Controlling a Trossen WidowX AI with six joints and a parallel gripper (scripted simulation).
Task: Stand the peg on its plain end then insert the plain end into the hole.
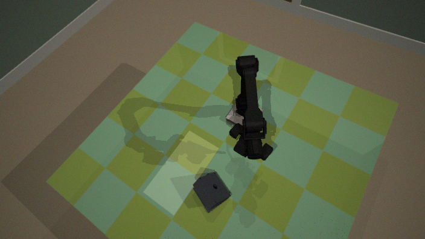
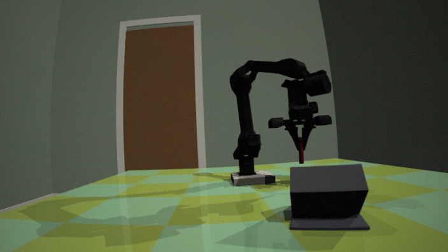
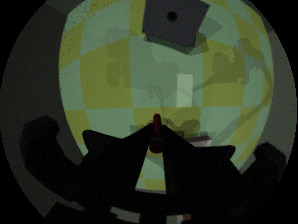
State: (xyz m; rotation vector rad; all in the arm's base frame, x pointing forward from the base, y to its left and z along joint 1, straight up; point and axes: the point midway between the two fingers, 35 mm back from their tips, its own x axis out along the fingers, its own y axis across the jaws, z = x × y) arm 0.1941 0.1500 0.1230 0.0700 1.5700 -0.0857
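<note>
My gripper tip is 24 cm short of the dark sloped panel, 4 cm to the left of it and 7 cm above it. The rest, counted from my gripper tip: red peg 2 cm above.
</note>
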